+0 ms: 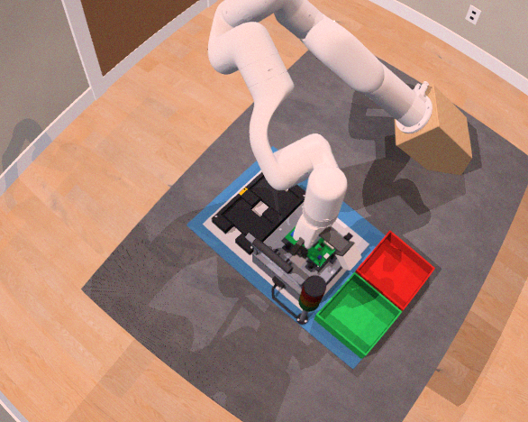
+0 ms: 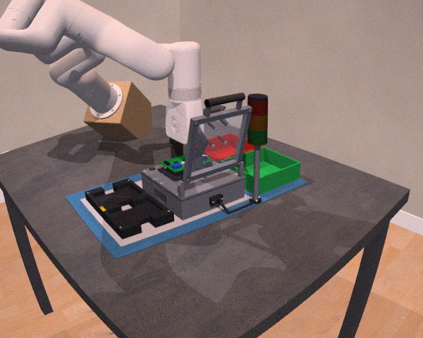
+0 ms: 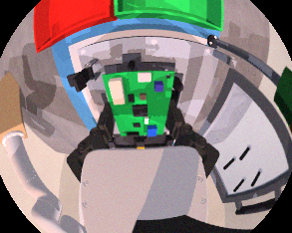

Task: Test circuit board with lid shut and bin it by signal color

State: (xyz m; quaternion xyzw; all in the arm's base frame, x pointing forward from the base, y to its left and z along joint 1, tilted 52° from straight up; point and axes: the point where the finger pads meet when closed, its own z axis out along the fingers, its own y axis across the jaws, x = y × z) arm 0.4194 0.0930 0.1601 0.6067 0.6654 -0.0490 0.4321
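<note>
Now: the green circuit board right at my hand. Also, from my hand: black latch hook (5 cm behind, 7 cm to the left); clear lid (12 cm ahead, 2 cm to the right, 9 cm above); plate (1 cm ahead, 1 cm to the left, 2 cm below).
</note>
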